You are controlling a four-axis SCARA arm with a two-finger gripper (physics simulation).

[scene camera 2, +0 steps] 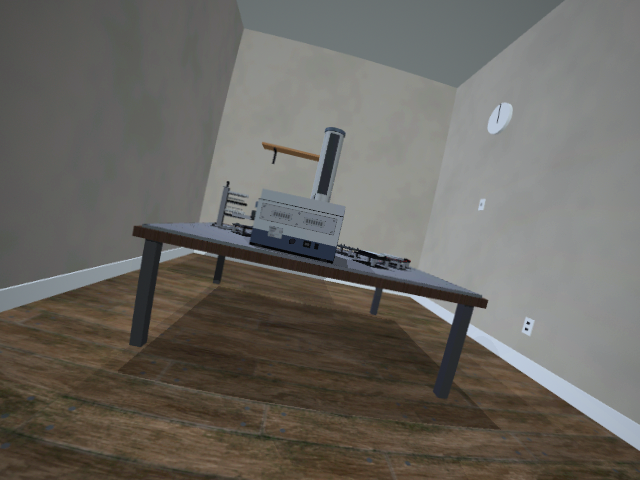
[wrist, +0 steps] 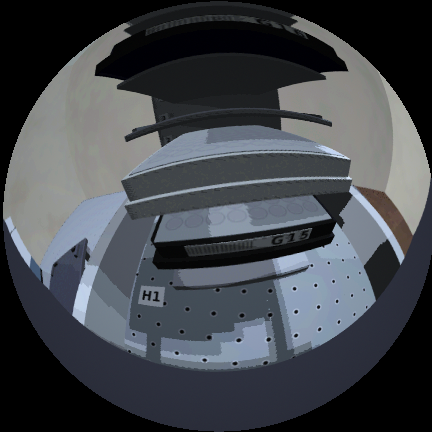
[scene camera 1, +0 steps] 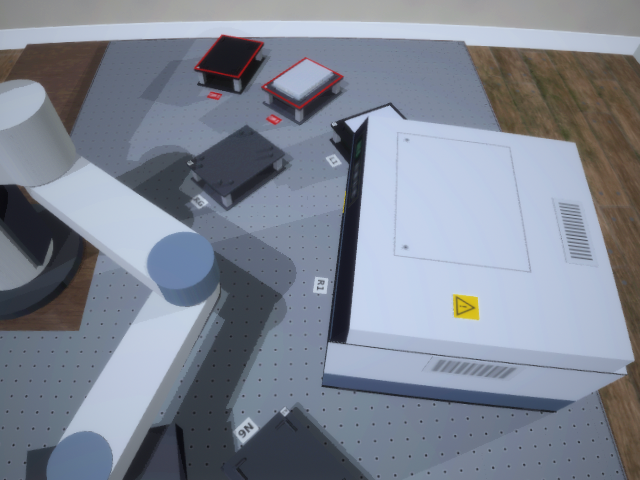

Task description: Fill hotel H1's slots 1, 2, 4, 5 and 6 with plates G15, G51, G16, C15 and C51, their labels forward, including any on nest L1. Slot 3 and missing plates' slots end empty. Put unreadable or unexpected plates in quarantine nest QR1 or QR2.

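Frame: origin at the arm's base, x back, y right, z up, level; centimetres.
Seen in the pictures: gripper, fingertip midpoint: (scene camera 2: 232, 214); arm's base at its link origin: (scene camera 1: 19, 261).
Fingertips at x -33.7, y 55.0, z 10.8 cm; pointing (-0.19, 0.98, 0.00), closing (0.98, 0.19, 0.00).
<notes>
Pixels of each thing's top centre, then the offset from my fingertips to it. "spot": a spot on its surface instead.
- Plate G15 at its top centre: (wrist: 232, 170) dx +0.3, dy -1.6, dz -0.1 cm
- dark plate at its top centre: (wrist: 218, 62) dx +0.3, dy -1.3, dz +8.3 cm
- red-rimmed quarantine nest at its top centre: (scene camera 1: 303, 79) (scene camera 2: 391, 257) dx -22.2, dy -100.2, dz -4.0 cm
- red-rimmed nest at its top centre: (scene camera 1: 229, 52) (scene camera 2: 398, 256) dx -4.0, dy -111.3, dz -4.0 cm
- Nest L1 at its top centre: (scene camera 1: 377, 125) (scene camera 2: 372, 253) dx -37.9, dy -83.5, dz -3.6 cm
- large white reader at its top centre: (scene camera 1: 484, 218) (scene camera 2: 308, 201) dx -45.3, dy -44.6, dz +14.9 cm
- dark nest RG at its top centre: (scene camera 1: 235, 154) (scene camera 2: 346, 245) dx -8.1, dy -75.0, dz -3.6 cm
- Nest N6 at a spot on its surface: (scene camera 1: 305, 449) spot: dx -20.8, dy -19.8, dz -4.6 cm
My gripper (wrist: 229, 161) is shut on a white plate (wrist: 237, 167) in slot 2 of hotel H1 (wrist: 200, 103) (scene camera 2: 222, 206); the plate's near face shows no label. Plate G15 (wrist: 245, 246) sits below it in slot 1, label forward. A dark plate (wrist: 220, 36) with a partly seen label like G16 sits above, over the bare shelf of slot 3. In scene camera 1 a white plate (scene camera 1: 303, 78) lies on a red-rimmed quarantine nest (scene camera 1: 301, 105); the other red-rimmed nest (scene camera 1: 230, 55) is bare. Nest L1 (scene camera 1: 338, 135) carries something white, partly hidden. The hotel's top is cut off in the wrist view.
The large white reader (scene camera 1: 454, 217) (scene camera 2: 297, 227) stands beside nest L1. The dark nest RG (scene camera 1: 237, 160) stands between the arm and L1. Nest N6 (scene camera 1: 305, 449) is at the bottom edge of scene camera 1. The arm's links (scene camera 1: 113, 211) reach towards the lower left.
</notes>
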